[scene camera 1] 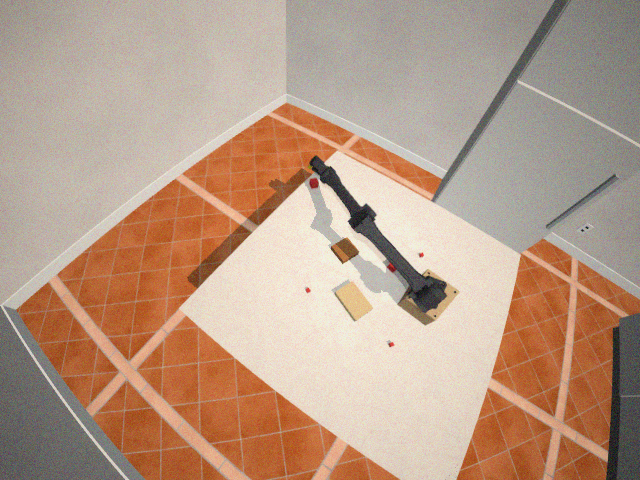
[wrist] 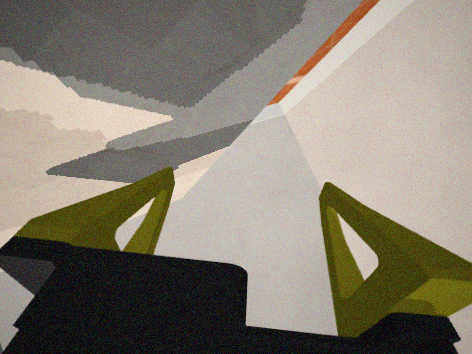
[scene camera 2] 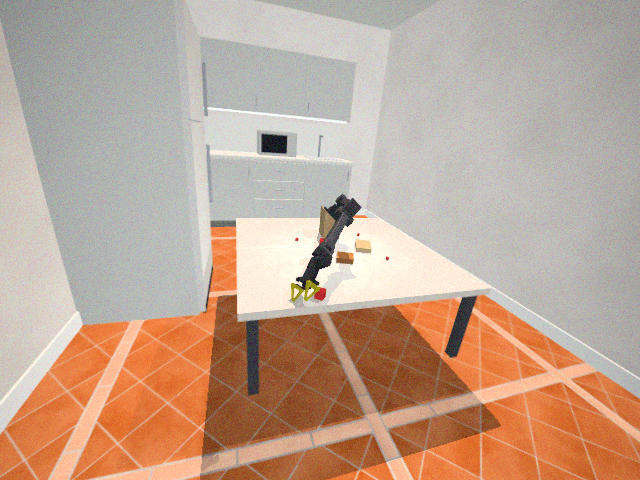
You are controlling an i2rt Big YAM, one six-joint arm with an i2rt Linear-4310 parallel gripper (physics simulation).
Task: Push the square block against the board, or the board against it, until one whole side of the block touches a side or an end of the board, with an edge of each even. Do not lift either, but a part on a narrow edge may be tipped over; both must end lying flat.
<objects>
A tan board (scene camera 1: 351, 298) sits on the table.
</objects>
